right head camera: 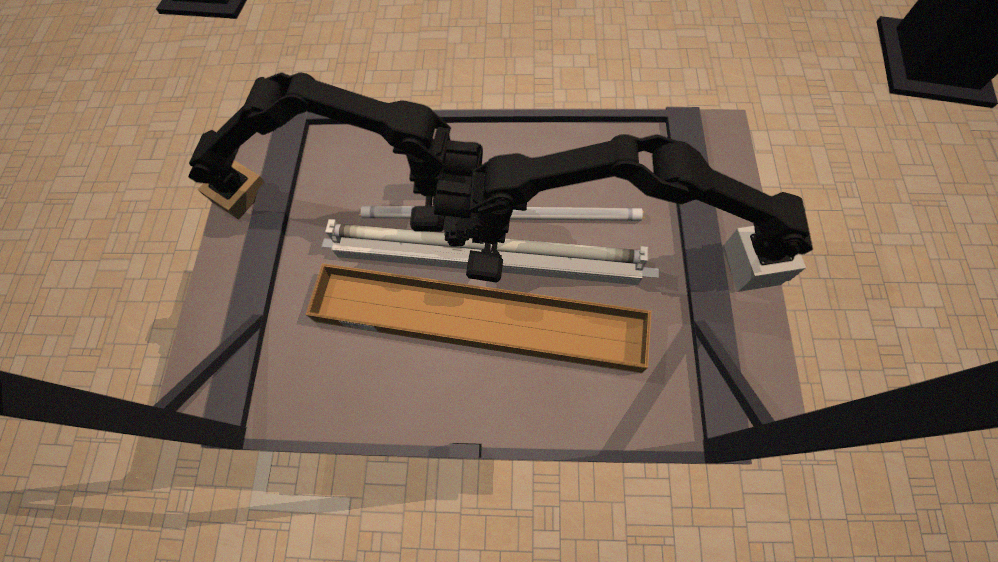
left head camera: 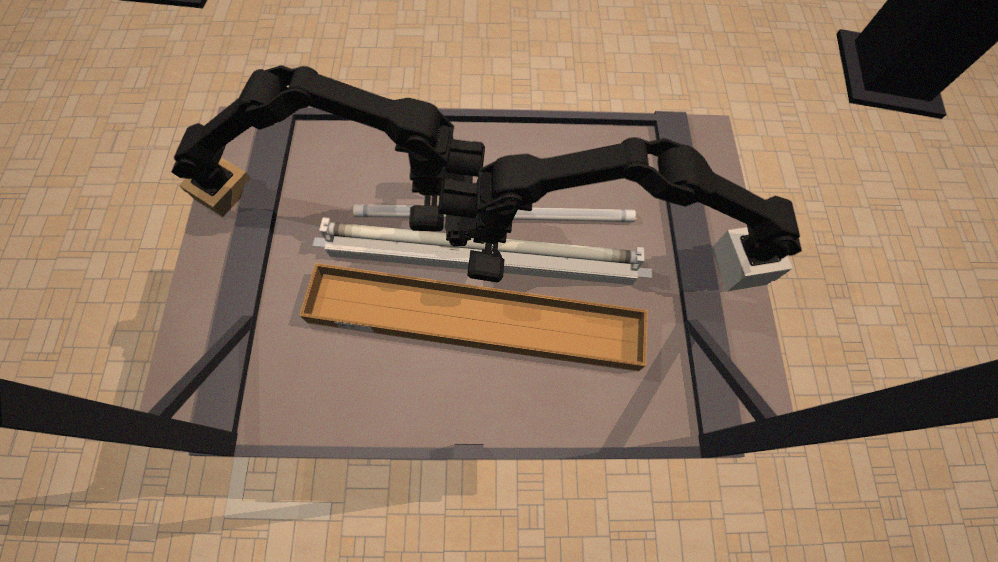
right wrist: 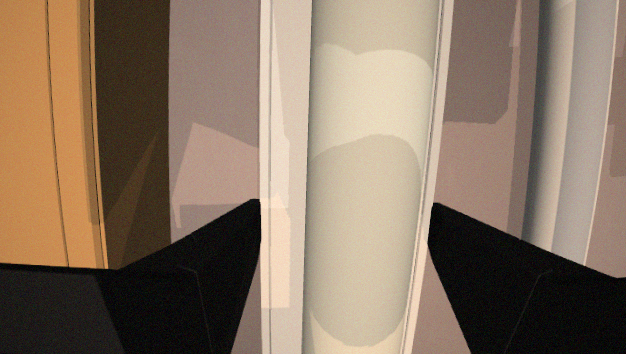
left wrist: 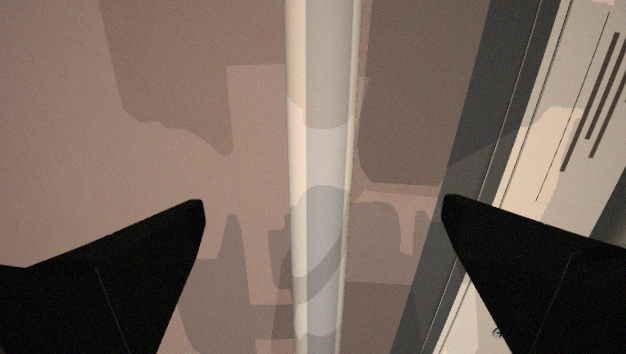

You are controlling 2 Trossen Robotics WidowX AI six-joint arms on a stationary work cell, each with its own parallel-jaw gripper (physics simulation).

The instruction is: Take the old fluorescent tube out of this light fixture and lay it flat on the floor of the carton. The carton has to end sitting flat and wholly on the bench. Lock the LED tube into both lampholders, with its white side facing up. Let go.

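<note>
The old tube [left head camera: 572, 249] [right head camera: 572, 248] [right wrist: 370, 100] sits in the light fixture [left head camera: 398, 253] [right head camera: 398, 252] [left wrist: 540, 135] [right wrist: 292, 75], between the left lampholder [left head camera: 325, 228] [right head camera: 331, 230] and right lampholder [left head camera: 638, 258] [right head camera: 643, 256]. The LED tube [left head camera: 583, 214] [right head camera: 586, 213] [left wrist: 325, 155] [right wrist: 575, 125] lies on the bench behind it. The empty carton [left head camera: 474, 314] [right head camera: 481, 317] [right wrist: 25, 125] lies in front. My left gripper [left head camera: 430, 198] [right head camera: 424, 201] [left wrist: 324, 208] is open above the LED tube. My right gripper [left head camera: 490, 247] [right head camera: 490, 246] [right wrist: 344, 212] is partly open, its fingers either side of the old tube, with a gap visible at the tube's left.
My two wrists are close together above the middle of the fixture, and the arms hide parts of both tubes. The bench [left head camera: 419, 397] [right head camera: 419, 397] has dark frame beams along its sides. The carton lies slightly angled to the fixture, with a narrow strip of bench between them.
</note>
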